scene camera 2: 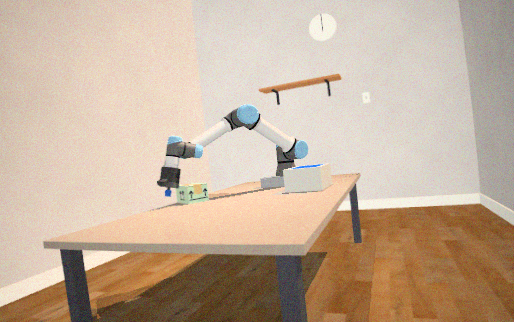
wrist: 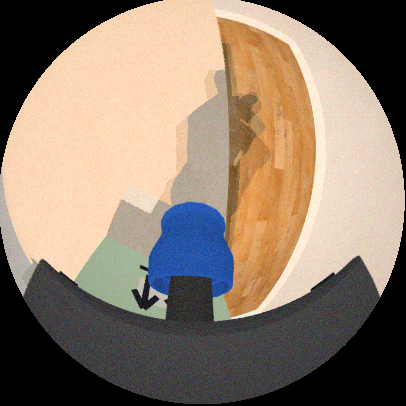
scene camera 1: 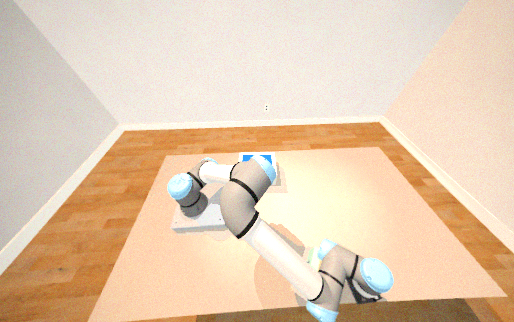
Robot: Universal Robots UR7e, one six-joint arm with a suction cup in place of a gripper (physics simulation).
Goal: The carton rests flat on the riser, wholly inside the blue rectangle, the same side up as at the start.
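Seen in the pictures: end effector, tool point: [scene camera 2: 167, 196] [wrist: 192, 229]; arm's base, origin of the base link: [scene camera 1: 194, 204].
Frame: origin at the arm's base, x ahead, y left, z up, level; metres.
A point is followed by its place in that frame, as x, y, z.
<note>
The pale green carton [scene camera 1: 312, 256] @(0.579, -0.338, 0.038) [scene camera 2: 192, 193] @(0.678, -0.351, -0.003) [wrist: 95, 265] @(0.692, -0.374, -0.009) rests upright on the table, with black up arrows on its sides and orange tape. The arm partly hides it in scene camera 1. My gripper, a blue suction cup [scene camera 2: 168, 193] [wrist: 191, 245], points down beside the carton's left side in scene camera 2, a small gap apart. It is shut, holding nothing. In the wrist view a green side face with an arrow shows behind and below the cup. The white riser [scene camera 1: 274, 160] @(0.514, 0.224, 0.065) [scene camera 2: 306, 180] @(0.521, 0.224, 0.001) carries the blue rectangle [scene camera 1: 257, 157] [scene camera 2: 308, 166] @(0.402, 0.222, 0.065) on top, partly hidden by the arm in scene camera 1.
The arm's grey base plate [scene camera 1: 200, 222] @(0.047, -0.111, 0.003) [scene camera 2: 272, 182] @(0.182, -0.056, -0.025) stands on the table [scene camera 1: 390, 200] @(1.204, -0.092, -0.055) [scene camera 2: 200, 225] @(1.208, -0.022, -0.055) near the riser. The arm arches over the table between base and carton. The table's edge [wrist: 229, 150] @(0.773, -0.511, -0.055) runs close beside the cup, with wooden floor beyond.
</note>
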